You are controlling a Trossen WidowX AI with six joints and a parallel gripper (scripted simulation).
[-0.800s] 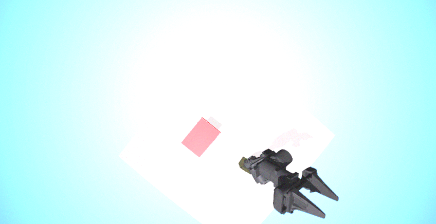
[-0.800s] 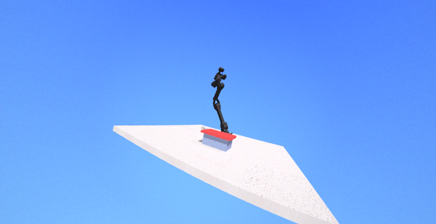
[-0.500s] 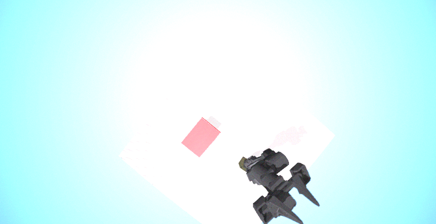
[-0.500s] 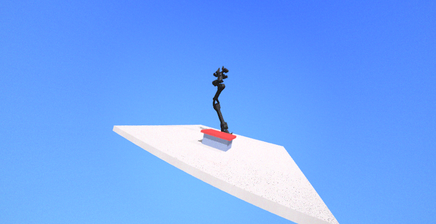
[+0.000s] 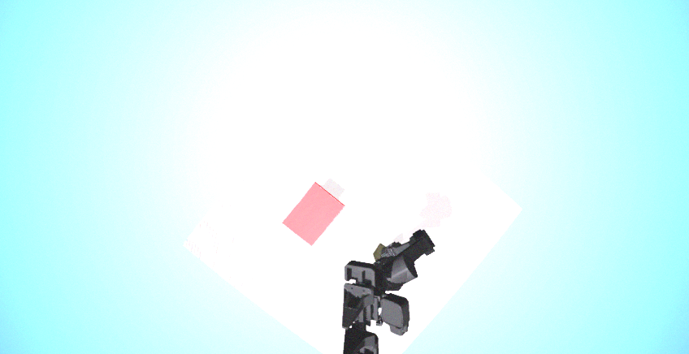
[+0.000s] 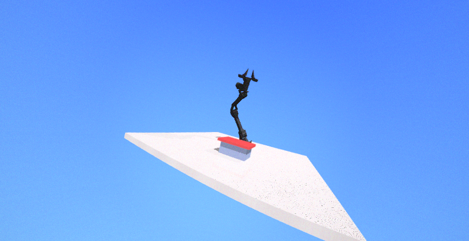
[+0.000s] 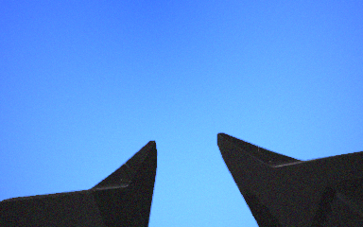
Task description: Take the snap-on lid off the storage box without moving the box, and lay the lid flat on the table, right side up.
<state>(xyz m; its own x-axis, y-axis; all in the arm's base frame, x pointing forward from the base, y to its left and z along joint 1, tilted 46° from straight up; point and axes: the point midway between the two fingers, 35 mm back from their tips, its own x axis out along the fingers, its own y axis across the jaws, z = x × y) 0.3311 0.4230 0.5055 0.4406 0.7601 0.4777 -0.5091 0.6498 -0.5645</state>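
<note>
My gripper tip is now 640 mm above the red lid, 130 mm short of it and 40 mm to the right of it. The rest, counted from my gripper tip: storage box (690 mm below, 130 mm ahead, 40 mm to the left).
</note>
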